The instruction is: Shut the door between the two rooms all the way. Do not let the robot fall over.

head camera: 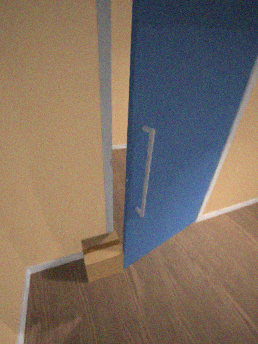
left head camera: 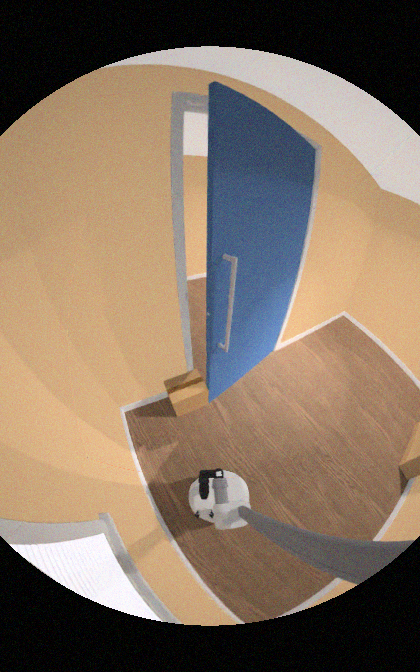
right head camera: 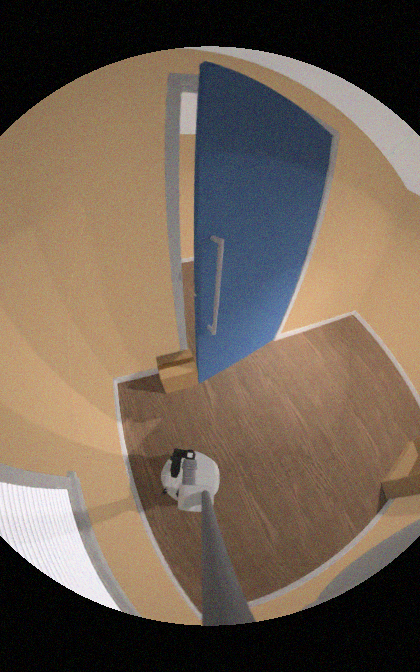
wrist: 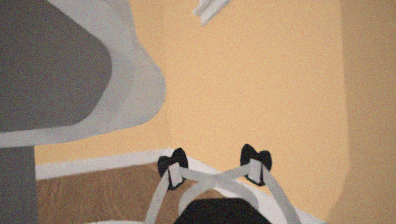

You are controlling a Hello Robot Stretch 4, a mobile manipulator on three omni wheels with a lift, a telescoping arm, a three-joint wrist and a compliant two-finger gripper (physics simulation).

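Places are measured from the robot's base along level axes (x ahead, y left, z up), in metres.
Pixels of known places: gripper, between the fingertips: (left head camera: 204,518) (right head camera: 170,495) (wrist: 213,159).
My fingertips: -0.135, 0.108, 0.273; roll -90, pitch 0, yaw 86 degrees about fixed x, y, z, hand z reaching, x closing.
Note:
For each thing: its top centre in the pictures, then the offset to it from my fingertips, as dx, dy, dz. "pt": a spot on its surface instead.
- long vertical bar handle, a spot on its surface: (right head camera: 218,285) (left head camera: 231,302) (head camera: 148,172) pt +0.964, -0.220, +0.781
- cardboard box, centre of its top: (left head camera: 184,384) (right head camera: 175,362) (head camera: 102,246) +1.026, +0.077, -0.022
The blue door (head camera: 175,125) (left head camera: 260,210) (right head camera: 255,200) stands ajar, swung into this room from its right side. A gap shows between its free left edge and the grey door frame (head camera: 105,100) (left head camera: 178,200) (right head camera: 173,175); the other room shows through it. A long vertical bar handle (head camera: 147,172) (left head camera: 230,305) (right head camera: 218,285) is on the door near that edge. A cardboard box (head camera: 104,260) (left head camera: 187,395) (right head camera: 176,372) sits on the floor at the door's lower free corner, by the left jamb; contact is unclear. My gripper (wrist: 213,159) is open and empty, low over my base, away from the door.
My white round base (left head camera: 235,490) (right head camera: 205,470) stands on the wood floor, back from the door, near the left wall. Another box (left head camera: 412,452) (right head camera: 400,475) is at the right wall. A window (left head camera: 65,560) (right head camera: 37,520) is at lower left. White baseboards line the walls.

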